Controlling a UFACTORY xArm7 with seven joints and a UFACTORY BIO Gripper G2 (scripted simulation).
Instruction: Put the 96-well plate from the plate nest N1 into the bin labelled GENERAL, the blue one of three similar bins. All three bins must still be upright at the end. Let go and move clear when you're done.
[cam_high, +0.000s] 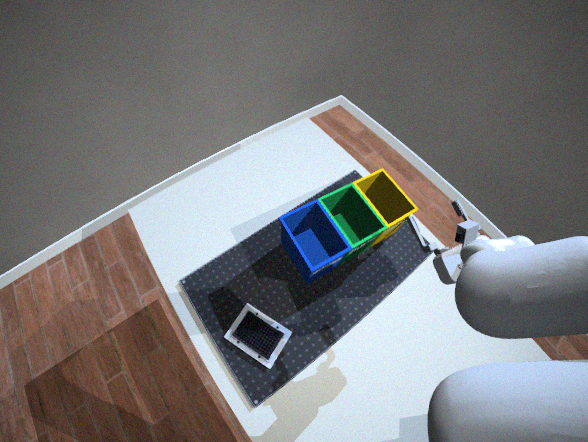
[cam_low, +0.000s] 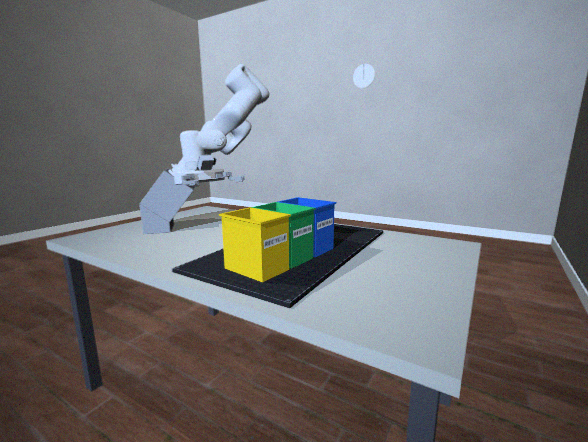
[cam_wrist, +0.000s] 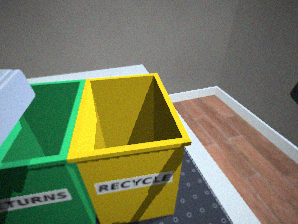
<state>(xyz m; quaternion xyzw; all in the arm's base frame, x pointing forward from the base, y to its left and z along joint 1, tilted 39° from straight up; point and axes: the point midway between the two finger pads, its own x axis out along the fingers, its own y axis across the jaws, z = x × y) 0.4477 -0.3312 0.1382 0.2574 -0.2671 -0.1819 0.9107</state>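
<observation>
The black 96-well plate is 3 cm ahead of my hand, 54 cm to the left of it and 25 cm below it. From my hand the other things lie so: yellow bin: 15 cm ahead, 1 cm to the left, 18 cm below; green bin: 16 cm ahead, 14 cm to the left, 18 cm below; blue general bin: 16 cm ahead, 27 cm to the left, 18 cm below.
</observation>
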